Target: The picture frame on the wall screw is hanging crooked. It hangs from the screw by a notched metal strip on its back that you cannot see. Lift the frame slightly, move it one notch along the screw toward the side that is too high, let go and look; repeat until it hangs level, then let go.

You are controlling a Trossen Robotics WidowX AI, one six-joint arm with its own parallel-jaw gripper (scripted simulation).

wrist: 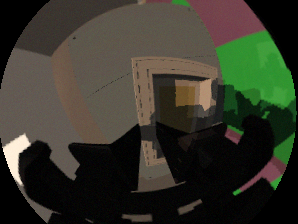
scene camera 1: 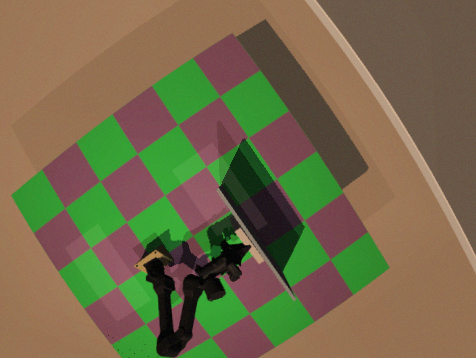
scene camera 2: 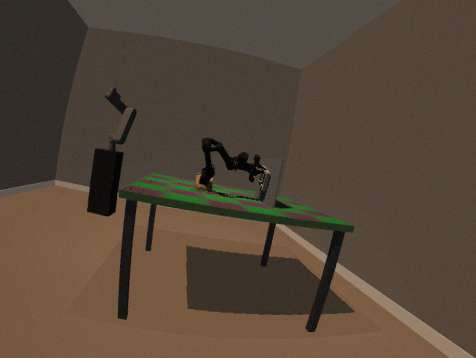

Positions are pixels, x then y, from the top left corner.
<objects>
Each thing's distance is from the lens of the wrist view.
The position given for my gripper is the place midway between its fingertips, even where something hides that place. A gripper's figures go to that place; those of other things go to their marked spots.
my gripper (wrist: pixel 147 125): 10 cm
picture frame (wrist: pixel 181 93): 11 cm
</objects>
